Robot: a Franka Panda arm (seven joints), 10 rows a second.
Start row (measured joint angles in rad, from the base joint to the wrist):
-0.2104 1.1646 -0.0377 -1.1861 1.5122 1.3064 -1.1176
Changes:
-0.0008 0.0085 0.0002 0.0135 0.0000 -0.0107 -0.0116
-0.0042 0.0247 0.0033 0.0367 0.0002 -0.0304 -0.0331
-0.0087 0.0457 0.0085 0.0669 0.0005 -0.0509 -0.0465
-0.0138 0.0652 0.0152 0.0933 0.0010 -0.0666 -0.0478
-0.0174 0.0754 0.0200 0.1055 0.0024 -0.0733 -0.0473
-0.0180 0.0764 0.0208 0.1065 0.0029 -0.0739 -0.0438
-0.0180 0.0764 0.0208 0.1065 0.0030 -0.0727 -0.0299
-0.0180 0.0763 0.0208 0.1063 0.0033 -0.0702 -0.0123
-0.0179 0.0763 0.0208 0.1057 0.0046 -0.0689 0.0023
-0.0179 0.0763 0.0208 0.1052 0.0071 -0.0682 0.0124
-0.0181 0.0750 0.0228 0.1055 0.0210 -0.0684 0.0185
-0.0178 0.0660 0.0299 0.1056 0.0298 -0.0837 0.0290
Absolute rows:
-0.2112 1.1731 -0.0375 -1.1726 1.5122 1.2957 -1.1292
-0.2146 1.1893 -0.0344 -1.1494 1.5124 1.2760 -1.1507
-0.2191 1.2103 -0.0292 -1.1192 1.5127 1.2555 -1.1641
-0.2242 1.2298 -0.0225 -1.0928 1.5132 1.2398 -1.1654
-0.2278 1.2400 -0.0177 -1.0806 1.5146 1.2331 -1.1649
-0.2284 1.2410 -0.0169 -1.0796 1.5151 1.2325 -1.1614
-0.2284 1.2410 -0.0169 -1.0796 1.5152 1.2337 -1.1475
-0.2284 1.2409 -0.0169 -1.0798 1.5155 1.2362 -1.1299
-0.2283 1.2409 -0.0169 -1.0804 1.5168 1.2375 -1.1153
-0.2283 1.2409 -0.0169 -1.0809 1.5193 1.2382 -1.1052
-0.2285 1.2396 -0.0149 -1.0806 1.5332 1.2380 -1.0991
-0.2282 1.2306 -0.0078 -1.0805 1.5420 1.2227 -1.0886

